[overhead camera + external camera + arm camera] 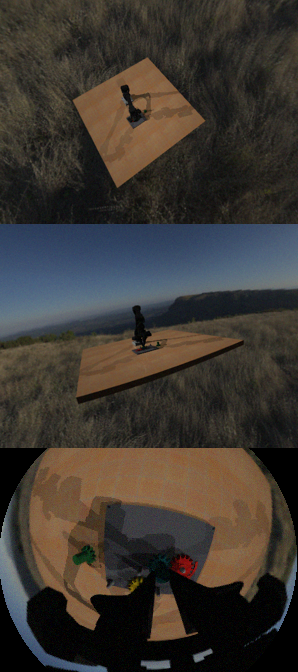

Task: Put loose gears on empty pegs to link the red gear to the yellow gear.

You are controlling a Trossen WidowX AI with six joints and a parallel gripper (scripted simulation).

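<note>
Now: the teal gear 10 mm below my gripper tip. Round my gripper tip: yellow gear (60 mm behind, 30 mm to the left, 30 mm below); then red arrow (80 mm to the right, 40 mm below, 10 mm behind); then red gear (40 mm to the right, 30 mm below).
</note>
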